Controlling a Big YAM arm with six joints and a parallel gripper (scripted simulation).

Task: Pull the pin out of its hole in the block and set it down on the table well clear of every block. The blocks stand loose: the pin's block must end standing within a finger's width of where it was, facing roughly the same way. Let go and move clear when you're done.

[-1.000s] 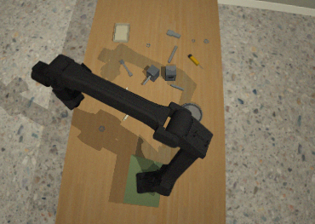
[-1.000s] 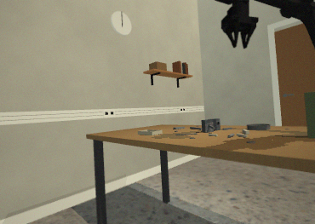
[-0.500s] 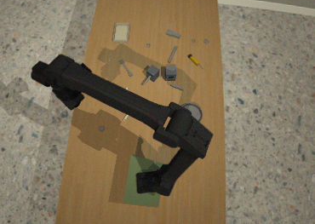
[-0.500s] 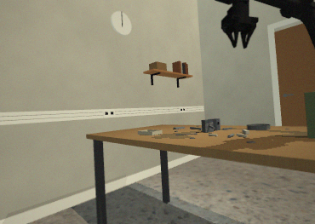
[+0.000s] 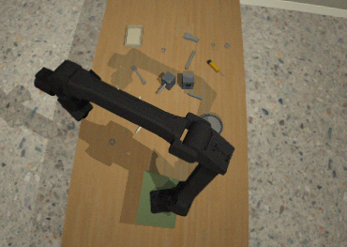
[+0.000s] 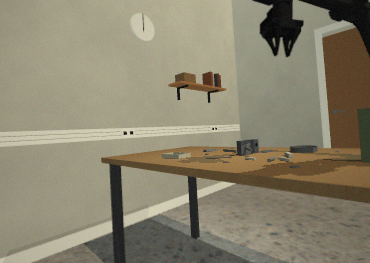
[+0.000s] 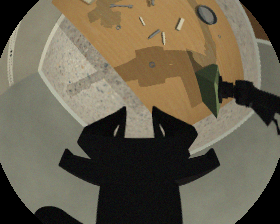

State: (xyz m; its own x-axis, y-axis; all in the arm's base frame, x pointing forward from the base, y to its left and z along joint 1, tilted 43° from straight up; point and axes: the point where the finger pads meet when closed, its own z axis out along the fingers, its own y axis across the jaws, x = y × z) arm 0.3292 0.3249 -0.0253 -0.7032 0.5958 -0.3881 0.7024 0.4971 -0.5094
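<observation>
My hand is 320 mm above the slim grey pin, 290 mm to the left of it and 250 mm short of it. Round my hand: shallow tray 580 mm ahead, 350 mm below, 150 mm to the right; round dish 500 mm to the right, 340 mm below, 40 mm ahead; white stick 350 mm below, 300 mm to the right, 70 mm ahead.
</observation>
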